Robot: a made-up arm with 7 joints.
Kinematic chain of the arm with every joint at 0, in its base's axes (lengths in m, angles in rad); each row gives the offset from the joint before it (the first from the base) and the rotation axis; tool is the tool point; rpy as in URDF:
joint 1: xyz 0 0 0.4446 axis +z
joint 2: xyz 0 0 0 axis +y
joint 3: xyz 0 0 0.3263 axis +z
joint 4: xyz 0.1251 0 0 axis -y
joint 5: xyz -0.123 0 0.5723 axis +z
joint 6: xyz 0 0 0 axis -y
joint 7: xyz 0.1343 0 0 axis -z
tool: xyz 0 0 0 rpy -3.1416 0 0
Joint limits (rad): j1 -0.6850..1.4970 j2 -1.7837..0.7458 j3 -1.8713..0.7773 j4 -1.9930..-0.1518 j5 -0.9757..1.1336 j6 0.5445..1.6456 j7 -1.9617..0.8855
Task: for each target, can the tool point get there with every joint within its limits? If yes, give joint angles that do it. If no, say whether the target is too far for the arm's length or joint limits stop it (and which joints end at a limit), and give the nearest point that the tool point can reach.
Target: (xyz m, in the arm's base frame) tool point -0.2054 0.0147 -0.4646
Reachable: no: joint limits stop it (at a limit: joint 1, joint 2, joint 4, joint 6) | nearest point -0.1853 0.5606 0.0370 | short by 0.742 m
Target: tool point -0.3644 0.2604 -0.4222
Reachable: no: joint limits stop it (at a limit: joint 1, joint 2, joint 4) | nearest point -0.2874 0.5489 0.0577 | short by 0.565 m
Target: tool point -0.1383 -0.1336 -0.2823
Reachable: no: joint limits stop it (at a limit: joint 1, joint 2, joint 3, joint 4, joint 5, joint 6) | nearest point -0.4640 -0.4906 0.1186 | short by 0.628 m
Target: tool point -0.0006 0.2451 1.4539
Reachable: yes | joints 1.2246 -0.0686 0.0840 -0.3770 0.9079 0.9872 -0.4967
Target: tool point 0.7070 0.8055 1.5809
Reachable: no: too far | nearest point 0.4834 0.5508 1.2216 | short by 0.494 m
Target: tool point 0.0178 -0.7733 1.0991
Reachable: yes | joints 0.7578 -0.8780 -1.2350 -0.8376 -0.3367 0.9346 -0.6896
